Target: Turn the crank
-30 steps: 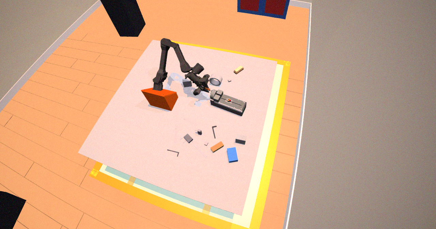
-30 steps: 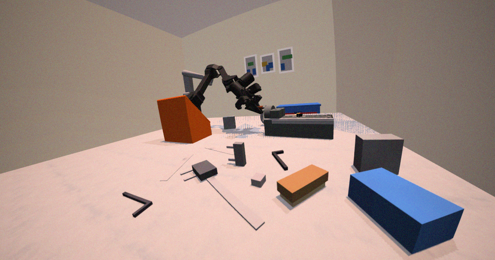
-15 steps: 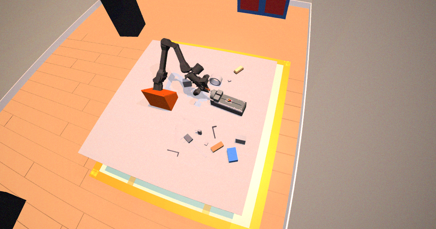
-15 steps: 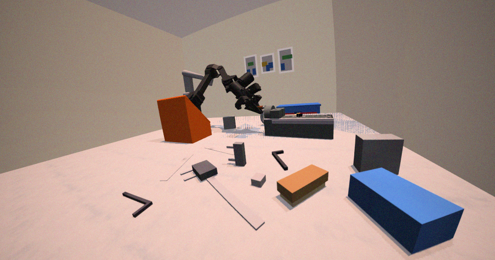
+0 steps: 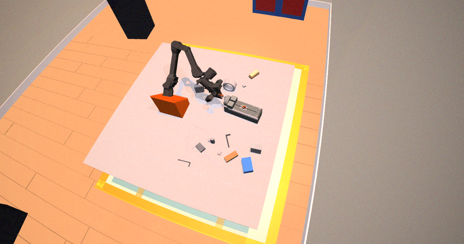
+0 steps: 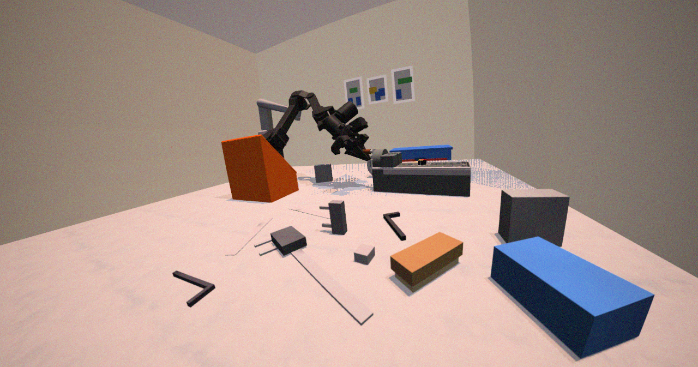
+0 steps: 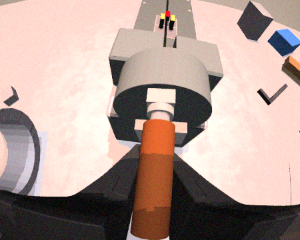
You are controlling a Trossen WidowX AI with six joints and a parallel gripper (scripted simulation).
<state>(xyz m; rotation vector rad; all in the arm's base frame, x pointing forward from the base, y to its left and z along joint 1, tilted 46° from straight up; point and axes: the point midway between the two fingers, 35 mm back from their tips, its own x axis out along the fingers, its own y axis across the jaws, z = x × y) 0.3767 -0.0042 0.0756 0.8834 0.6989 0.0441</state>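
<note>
The crank handle is 30 mm above my gripper tip and 20 mm behind it. The rest, counted from my gripper tip: red pointer: 170 mm ahead, 50 mm to the right, 10 mm below; then blue block: 440 mm to the right, 240 mm ahead, 70 mm below.
</note>
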